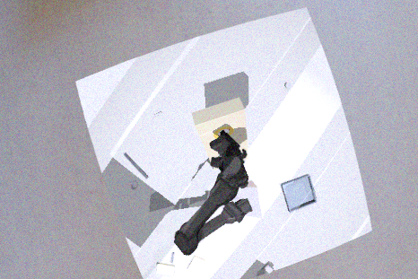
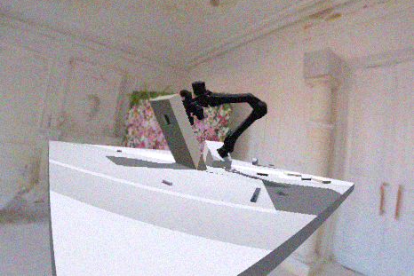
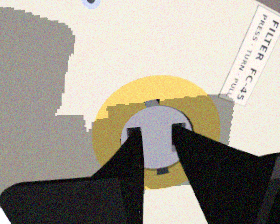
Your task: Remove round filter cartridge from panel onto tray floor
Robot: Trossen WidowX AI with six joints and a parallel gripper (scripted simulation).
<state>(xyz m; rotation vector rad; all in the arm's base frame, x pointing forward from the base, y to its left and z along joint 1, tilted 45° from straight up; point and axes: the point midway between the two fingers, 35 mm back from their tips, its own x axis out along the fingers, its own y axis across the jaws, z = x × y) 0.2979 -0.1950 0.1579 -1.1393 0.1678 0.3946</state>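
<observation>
Right now the round filter cartridge is 1 cm ahead of my gripper tip and 1 cm below it. The rest, counted from my gripper tip: cream service panel (4 cm behind, 8 cm below); blue-grey square tray (45 cm behind, 24 cm to the right, 23 cm below).
</observation>
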